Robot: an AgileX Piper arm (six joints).
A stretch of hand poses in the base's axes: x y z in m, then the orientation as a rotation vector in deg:
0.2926 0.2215 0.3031 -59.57 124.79 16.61
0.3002 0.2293 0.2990 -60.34 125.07 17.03
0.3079 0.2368 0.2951 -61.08 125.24 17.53
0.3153 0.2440 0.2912 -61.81 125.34 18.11
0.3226 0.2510 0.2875 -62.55 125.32 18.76
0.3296 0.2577 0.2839 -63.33 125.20 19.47
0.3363 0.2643 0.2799 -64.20 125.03 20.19
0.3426 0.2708 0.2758 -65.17 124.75 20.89
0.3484 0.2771 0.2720 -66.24 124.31 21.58
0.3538 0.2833 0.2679 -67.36 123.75 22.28
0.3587 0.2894 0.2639 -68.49 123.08 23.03
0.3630 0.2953 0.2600 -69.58 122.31 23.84
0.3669 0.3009 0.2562 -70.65 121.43 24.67
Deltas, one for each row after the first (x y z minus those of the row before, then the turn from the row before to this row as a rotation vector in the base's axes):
0.0076 0.0078 -0.0041 -0.16 0.55 0.58
0.0077 0.0075 -0.0039 -0.06 0.49 0.60
0.0074 0.0072 -0.0039 0.02 0.46 0.63
0.0073 0.0070 -0.0037 0.10 0.39 0.68
0.0070 0.0067 -0.0036 0.16 0.34 0.75
0.0067 0.0066 -0.0040 0.14 0.33 0.82
0.0063 0.0065 -0.0041 0.13 0.26 0.91
0.0058 0.0063 -0.0038 0.15 0.15 1.01
0.0054 0.0062 -0.0041 0.18 0.07 1.08
0.0049 0.0061 -0.0040 0.24 0.02 1.13
0.0043 0.0059 -0.0039 0.33 -0.03 1.14
0.0039 0.0056 -0.0038 0.39 -0.11 1.16

